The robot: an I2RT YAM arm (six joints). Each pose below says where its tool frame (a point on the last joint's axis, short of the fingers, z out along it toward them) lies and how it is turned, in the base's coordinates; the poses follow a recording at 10 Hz.
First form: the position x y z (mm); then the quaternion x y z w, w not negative.
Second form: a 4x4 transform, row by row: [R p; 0 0 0 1], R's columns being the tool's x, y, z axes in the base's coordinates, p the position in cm. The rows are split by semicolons. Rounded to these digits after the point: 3 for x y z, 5 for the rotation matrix.
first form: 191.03 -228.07 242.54 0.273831 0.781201 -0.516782 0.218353
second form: -0.75468 0.65352 0.05813 19.103; 0.20215 0.31591 -0.92700 -22.807; -0.62418 -0.68784 -0.37052 24.254; 0 0 0 1
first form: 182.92 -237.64 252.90 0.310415 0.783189 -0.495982 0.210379
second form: -0.71877 0.69492 0.02161 18.292; 0.27754 0.31529 -0.90750 -23.764; -0.63745 -0.64629 -0.41949 25.290; 0 0 0 1
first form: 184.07 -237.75 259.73 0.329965 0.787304 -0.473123 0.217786
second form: -0.68738 0.72564 0.03070 18.407; 0.31349 0.33456 -0.88871 -23.775; -0.65516 -0.60126 -0.45745 25.973; 0 0 0 1
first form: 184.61 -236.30 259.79 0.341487 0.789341 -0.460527 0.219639
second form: -0.67029 0.74140 0.03221 18.461; 0.33680 0.34260 -0.87703 -23.630; -0.66127 -0.57702 -0.47935 25.979; 0 0 0 1
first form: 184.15 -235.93 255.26 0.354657 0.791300 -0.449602 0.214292
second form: -0.65659 0.75397 0.02023 18.415; 0.36859 0.34415 -0.86354 -23.593; -0.65805 -0.55954 -0.50387 25.526; 0 0 0 1
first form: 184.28 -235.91 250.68 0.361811 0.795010 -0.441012 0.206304
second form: -0.65306 0.75725 0.00890 18.428; 0.39332 0.34920 -0.85050 -23.591; -0.64715 -0.55193 -0.52589 25.068; 0 0 0 1
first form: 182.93 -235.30 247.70 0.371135 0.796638 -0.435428 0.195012
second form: -0.64846 0.76115 -0.01250 18.293; 0.42149 0.34532 -0.83851 -23.530; -0.63391 -0.54901 -0.54475 24.770; 0 0 0 1
